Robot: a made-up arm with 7 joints. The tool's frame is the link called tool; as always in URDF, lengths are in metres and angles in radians. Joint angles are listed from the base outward.
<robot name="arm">
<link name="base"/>
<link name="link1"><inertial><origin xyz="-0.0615 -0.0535 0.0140"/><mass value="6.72"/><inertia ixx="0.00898" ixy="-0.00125" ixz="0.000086" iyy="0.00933" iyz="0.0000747" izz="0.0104"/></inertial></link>
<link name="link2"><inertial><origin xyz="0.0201 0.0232 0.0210"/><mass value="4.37"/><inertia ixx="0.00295" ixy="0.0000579" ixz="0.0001" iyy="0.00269" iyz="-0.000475" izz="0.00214"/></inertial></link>
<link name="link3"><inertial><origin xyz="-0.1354 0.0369 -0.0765"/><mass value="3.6"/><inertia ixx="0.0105" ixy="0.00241" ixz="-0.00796" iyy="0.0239" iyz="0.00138" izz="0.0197"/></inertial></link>
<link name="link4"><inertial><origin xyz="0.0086 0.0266 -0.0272"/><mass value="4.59"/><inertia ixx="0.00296" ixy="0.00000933" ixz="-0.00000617" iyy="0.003" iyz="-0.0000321" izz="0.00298"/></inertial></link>
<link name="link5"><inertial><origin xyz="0.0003 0.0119 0.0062"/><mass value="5.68"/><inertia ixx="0.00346" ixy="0" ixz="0" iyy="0.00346" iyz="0" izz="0.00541"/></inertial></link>
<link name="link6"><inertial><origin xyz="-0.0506 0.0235 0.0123"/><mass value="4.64"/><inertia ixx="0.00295" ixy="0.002" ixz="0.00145" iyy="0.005" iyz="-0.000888" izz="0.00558"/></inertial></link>
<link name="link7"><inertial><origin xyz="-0.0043 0.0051 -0.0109"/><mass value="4.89"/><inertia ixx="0.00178" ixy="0" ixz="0" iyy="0.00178" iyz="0" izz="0.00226"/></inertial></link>
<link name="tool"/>
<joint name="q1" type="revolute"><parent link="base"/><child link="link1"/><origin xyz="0.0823 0.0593 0.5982" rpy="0.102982 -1.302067 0"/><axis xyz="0 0 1"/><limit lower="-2.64" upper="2.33"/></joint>
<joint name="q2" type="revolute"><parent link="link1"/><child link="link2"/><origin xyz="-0.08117 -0.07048 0.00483" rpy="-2.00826 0.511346 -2.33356"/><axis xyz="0 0 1"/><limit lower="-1.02" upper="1.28"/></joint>
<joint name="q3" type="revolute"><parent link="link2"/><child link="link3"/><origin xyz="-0.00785 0.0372 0.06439" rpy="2.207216 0.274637 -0.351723"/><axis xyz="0 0 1"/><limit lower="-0.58" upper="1.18"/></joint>
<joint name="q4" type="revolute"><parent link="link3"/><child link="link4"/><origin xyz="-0.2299 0.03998 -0.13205" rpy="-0.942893 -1.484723 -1.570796"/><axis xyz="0 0 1"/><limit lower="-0.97" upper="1.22"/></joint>
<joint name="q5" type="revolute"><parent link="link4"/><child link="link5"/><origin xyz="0.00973 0.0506 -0.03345" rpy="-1.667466 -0.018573 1.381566"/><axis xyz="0 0 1"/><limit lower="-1.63" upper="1.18"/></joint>
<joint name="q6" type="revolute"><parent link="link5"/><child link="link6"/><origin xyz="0.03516 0.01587 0.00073" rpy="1.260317 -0.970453 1.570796"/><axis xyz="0 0 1"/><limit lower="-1.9" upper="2.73"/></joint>
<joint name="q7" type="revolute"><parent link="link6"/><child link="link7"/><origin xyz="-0.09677 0.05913 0.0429" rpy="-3.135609 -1.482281 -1.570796"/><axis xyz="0 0 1"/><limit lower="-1.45" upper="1.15"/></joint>
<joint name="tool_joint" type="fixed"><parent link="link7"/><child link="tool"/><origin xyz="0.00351 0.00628 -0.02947" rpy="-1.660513 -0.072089 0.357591"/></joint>
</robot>
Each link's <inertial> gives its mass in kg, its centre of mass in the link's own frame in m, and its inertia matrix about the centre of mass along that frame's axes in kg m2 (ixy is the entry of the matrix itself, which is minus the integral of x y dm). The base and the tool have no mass. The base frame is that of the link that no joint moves.
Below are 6 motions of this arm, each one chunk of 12 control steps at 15 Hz.
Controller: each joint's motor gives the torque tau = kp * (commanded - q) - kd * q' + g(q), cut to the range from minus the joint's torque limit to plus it. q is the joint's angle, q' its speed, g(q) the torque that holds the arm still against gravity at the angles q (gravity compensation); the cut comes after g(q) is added. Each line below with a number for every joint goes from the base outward.
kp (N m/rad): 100 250 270 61 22 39 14
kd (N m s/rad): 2.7 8.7 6 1.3 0.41 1.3 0.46
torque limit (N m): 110 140 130 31 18 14 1.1
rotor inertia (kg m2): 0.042 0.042 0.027 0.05 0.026 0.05 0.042
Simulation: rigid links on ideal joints. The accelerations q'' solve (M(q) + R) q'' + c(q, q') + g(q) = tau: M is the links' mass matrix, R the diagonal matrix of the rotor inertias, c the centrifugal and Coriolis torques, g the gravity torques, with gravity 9.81 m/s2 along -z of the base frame. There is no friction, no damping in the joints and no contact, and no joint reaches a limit. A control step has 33 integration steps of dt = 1/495 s. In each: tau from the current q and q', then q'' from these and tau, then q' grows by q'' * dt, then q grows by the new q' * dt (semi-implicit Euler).
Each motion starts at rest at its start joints. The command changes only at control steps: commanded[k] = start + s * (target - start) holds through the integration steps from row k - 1 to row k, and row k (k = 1, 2, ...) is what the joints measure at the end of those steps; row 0 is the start. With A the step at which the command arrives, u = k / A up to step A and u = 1 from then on. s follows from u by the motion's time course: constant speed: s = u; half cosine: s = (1 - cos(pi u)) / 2; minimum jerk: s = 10 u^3 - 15 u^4 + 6 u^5; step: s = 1 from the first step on.
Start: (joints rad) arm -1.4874 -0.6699 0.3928 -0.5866 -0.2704 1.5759 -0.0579
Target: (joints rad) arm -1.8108 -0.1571 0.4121 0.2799 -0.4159 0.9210 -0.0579
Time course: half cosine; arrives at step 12
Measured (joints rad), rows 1 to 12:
1: -1.4923 -0.6653 0.3942 -0.5735 -0.2642 1.5674 -0.0574
2: -1.5083 -0.6473 0.3987 -0.5268 -0.2509 1.5410 -0.0560
3: -1.5330 -0.6108 0.4053 -0.4447 -0.2494 1.4983 -0.0549
4: -1.5617 -0.5575 0.4120 -0.3407 -0.2743 1.4383 -0.0562
5: -1.5950 -0.4929 0.4162 -0.2289 -0.3184 1.3566 -0.0597
6: -1.6355 -0.4233 0.4161 -0.1197 -0.3614 1.2577 -0.0626
7: -1.6831 -0.3525 0.4122 -0.0185 -0.3883 1.1564 -0.0621
8: -1.7318 -0.2829 0.4066 0.0743 -0.4007 1.0688 -0.0590
9: -1.7740 -0.2203 0.4011 0.1579 -0.4075 1.0012 -0.0564
10: -1.8062 -0.1722 0.3970 0.2261 -0.4142 0.9511 -0.0564
11: -1.8270 -0.1439 0.3949 0.2700 -0.4222 0.9170 -0.0578
12: -1.8347 -0.1363 0.3944 0.2835 -0.4300 0.9015 -0.0585

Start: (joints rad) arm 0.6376 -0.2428 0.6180 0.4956 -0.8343 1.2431 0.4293
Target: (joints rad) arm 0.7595 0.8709 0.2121 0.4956 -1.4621 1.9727 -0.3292
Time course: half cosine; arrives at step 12
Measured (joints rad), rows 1 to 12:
1: 0.6435 -0.2363 0.6163 0.4977 -0.8425 1.2552 0.4229
2: 0.6639 -0.2073 0.6081 0.5060 -0.8699 1.2988 0.3942
3: 0.6936 -0.1421 0.5869 0.5207 -0.9144 1.3747 0.3325
4: 0.7191 -0.0359 0.5489 0.5367 -0.9670 1.4684 0.2435
5: 0.7354 0.1083 0.4942 0.5487 -1.0226 1.5668 0.1424
6: 0.7453 0.2801 0.4277 0.5538 -1.0822 1.6623 0.0419
7: 0.7500 0.4616 0.3592 0.5484 -1.1489 1.7495 -0.0532
8: 0.7461 0.6303 0.2980 0.5279 -1.2241 1.8219 -0.1412
9: 0.7308 0.7656 0.2490 0.4953 -1.3089 1.8734 -0.2189
10: 0.7072 0.8579 0.2131 0.4657 -1.4058 1.9039 -0.2813
11: 0.6835 0.9086 0.1906 0.4549 -1.5082 1.9205 -0.3238
12: 0.6657 0.9220 0.1822 0.4634 -1.5885 1.9287 -0.3428

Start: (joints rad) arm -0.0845 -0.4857 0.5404 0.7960 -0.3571 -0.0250 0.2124
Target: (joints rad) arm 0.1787 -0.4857 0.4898 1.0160 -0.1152 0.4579 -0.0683
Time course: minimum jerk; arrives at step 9
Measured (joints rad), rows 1 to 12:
1: -0.0819 -0.4855 0.5398 0.7983 -0.3561 -0.0216 0.2109
2: -0.0656 -0.4846 0.5362 0.8123 -0.3492 0.0009 0.2000
3: -0.0277 -0.4828 0.5275 0.8440 -0.3292 0.0585 0.1685
4: 0.0259 -0.4808 0.5153 0.8869 -0.2918 0.1500 0.1136
5: 0.0819 -0.4799 0.5040 0.9313 -0.2354 0.2583 0.0457
6: 0.1298 -0.4814 0.4966 0.9726 -0.1648 0.3609 -0.0179
7: 0.1627 -0.4857 0.4939 1.0075 -0.0968 0.4393 -0.0627
8: 0.1774 -0.4913 0.4943 1.0292 -0.0549 0.4817 -0.0828
9: 0.1777 -0.4954 0.4954 1.0316 -0.0540 0.4882 -0.0817
10: 0.1759 -0.4959 0.4946 1.0197 -0.0879 0.4756 -0.0714
11: 0.1790 -0.4920 0.4924 1.0080 -0.1304 0.4596 -0.0642
12: 0.1829 -0.4858 0.4896 1.0058 -0.1536 0.4467 -0.0636

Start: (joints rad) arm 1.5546 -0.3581 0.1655 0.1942 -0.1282 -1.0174 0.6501
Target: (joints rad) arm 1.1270 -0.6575 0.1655 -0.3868 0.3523 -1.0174 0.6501
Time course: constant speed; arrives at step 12
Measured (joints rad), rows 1 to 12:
1: 1.5412 -0.3662 0.1632 0.1604 -0.1313 -1.0239 0.6508
2: 1.5021 -0.3872 0.1610 0.0995 -0.1004 -1.0231 0.6527
3: 1.4484 -0.4199 0.1589 0.0400 -0.0218 -1.0133 0.6525
4: 1.3952 -0.4578 0.1596 -0.0128 0.0620 -1.0093 0.6489
5: 1.3550 -0.4927 0.1650 -0.0599 0.1163 -1.0160 0.6456
6: 1.3290 -0.5205 0.1711 -0.1027 0.1421 -1.0246 0.6464
7: 1.3056 -0.5426 0.1726 -0.1454 0.1584 -1.0269 0.6500
8: 1.2737 -0.5625 0.1685 -0.1926 0.1830 -1.0226 0.6523
9: 1.2335 -0.5826 0.1629 -0.2452 0.2238 -1.0166 0.6516
10: 1.1921 -0.6046 0.1604 -0.3002 0.2766 -1.0135 0.6494
11: 1.1547 -0.6287 0.1622 -0.3532 0.3303 -1.0139 0.6481
12: 1.1206 -0.6550 0.1655 -0.4014 0.3750 -1.0160 0.6486

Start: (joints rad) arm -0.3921 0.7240 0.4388 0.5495 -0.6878 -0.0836 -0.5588
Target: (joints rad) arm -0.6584 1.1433 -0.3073 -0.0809 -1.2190 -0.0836 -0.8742
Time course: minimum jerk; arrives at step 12
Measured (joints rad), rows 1 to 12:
1: -0.3904 0.7240 0.4359 0.5467 -0.6882 -0.0831 -0.5596
2: -0.3810 0.7254 0.4183 0.5288 -0.6915 -0.0806 -0.5658
3: -0.3646 0.7353 0.3774 0.4855 -0.7032 -0.0766 -0.5841
4: -0.3484 0.7636 0.3091 0.4178 -0.7357 -0.0725 -0.6175
5: -0.3437 0.8176 0.2140 0.3324 -0.8055 -0.0719 -0.6630
6: -0.3632 0.8957 0.0987 0.2350 -0.9254 -0.0808 -0.7133
7: -0.4188 0.9836 -0.0257 0.1316 -1.0927 -0.1045 -0.7617
8: -0.5124 1.0617 -0.1490 0.0339 -1.2744 -0.1405 -0.8040
9: -0.6294 1.1212 -0.2582 -0.0442 -1.4048 -0.1663 -0.8380
10: -0.7506 1.1624 -0.3341 -0.0921 -1.4227 -0.1503 -0.8622
11: -0.8588 1.1863 -0.3689 -0.1073 -1.3316 -0.0904 -0.8765
12: -0.9331 1.1967 -0.3719 -0.1046 -1.1974 -0.0174 -0.8824

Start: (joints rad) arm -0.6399 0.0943 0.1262 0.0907 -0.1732 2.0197 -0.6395
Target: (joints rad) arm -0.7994 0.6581 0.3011 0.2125 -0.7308 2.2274 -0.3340
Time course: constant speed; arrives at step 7
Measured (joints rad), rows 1 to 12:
1: -0.6678 0.1384 0.1639 0.1245 -0.2226 2.0491 -0.6136
2: -0.6744 0.2193 0.1926 0.1721 -0.3401 2.1083 -0.5603
3: -0.6784 0.3116 0.2190 0.1985 -0.4679 2.1484 -0.5070
4: -0.6944 0.3993 0.2442 0.1934 -0.5630 2.1602 -0.4646
5: -0.7214 0.4850 0.2657 0.1763 -0.6221 2.1631 -0.4250
6: -0.7536 0.5750 0.2845 0.1704 -0.6634 2.1772 -0.3802
7: -0.7882 0.6670 0.3029 0.1834 -0.7063 2.2085 -0.3314
8: -0.8124 0.7126 0.2847 0.1850 -0.7225 2.2279 -0.3096
9: -0.8552 0.7084 0.2726 0.1728 -0.6932 2.2129 -0.3190
10: -0.8797 0.6905 0.2682 0.1753 -0.6730 2.2015 -0.3317
11: -0.8715 0.6797 0.2738 0.1997 -0.6885 2.2132 -0.3337
12: -0.8407 0.6707 0.2869 0.2280 -0.7224 2.2353 -0.3316

